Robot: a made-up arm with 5 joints. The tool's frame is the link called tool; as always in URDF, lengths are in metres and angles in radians.
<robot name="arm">
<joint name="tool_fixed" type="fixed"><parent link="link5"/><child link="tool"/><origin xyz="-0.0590 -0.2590 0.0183" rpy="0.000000 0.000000 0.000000"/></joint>
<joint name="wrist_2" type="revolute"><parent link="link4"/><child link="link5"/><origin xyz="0.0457 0.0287 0.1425" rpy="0.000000 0.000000 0.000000"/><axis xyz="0 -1 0"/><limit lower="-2.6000" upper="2.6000" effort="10" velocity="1.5"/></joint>
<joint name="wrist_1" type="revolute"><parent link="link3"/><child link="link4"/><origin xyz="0.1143 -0.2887 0.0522" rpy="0.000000 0.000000 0.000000"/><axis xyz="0 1 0"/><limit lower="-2.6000" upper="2.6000" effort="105" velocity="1.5"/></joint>
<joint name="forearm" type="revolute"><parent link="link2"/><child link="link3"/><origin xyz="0.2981 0.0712 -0.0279" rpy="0.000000 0.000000 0.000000"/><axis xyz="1 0 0"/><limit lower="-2.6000" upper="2.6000" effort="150" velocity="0.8"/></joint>
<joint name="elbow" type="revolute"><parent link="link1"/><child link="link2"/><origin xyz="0.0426 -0.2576 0.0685" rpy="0.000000 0.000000 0.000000"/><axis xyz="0 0 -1"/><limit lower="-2.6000" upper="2.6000" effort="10" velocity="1.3"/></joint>
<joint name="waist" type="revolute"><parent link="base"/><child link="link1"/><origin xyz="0.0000 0.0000 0.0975" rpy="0.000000 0.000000 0.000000"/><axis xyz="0 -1 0"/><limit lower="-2.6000" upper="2.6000" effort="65" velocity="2"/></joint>
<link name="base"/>
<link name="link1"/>
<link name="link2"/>
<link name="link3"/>
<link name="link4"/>
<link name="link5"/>
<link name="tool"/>
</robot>
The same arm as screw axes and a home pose.
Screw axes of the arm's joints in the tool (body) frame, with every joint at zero. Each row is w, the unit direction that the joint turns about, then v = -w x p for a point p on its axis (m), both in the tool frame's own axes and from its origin. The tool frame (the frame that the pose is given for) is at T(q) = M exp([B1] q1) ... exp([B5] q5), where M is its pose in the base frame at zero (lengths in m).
B1 = (0, -1, 0, -0.2536, 0, 0.4417)
B2 = (0, 0, -1, -0.4478, -0.3991, 0)
B3 = (1, 0, 0, 0, -0.213, -0.519)
B4 = (0, 1, 0, 0.1608, 0, 0.0133)
B5 = (0, -1, 0, -0.0183, 0, -0.059)
M =
1 0 0 0.4417
0 1 0 -0.7054
0 0 1 0.3511
0 0 0 1
Joint limits (deg, base to tool): -148.97..148.97 -148.97..148.97 -148.97..148.97 -148.97..148.97 -148.97..148.97

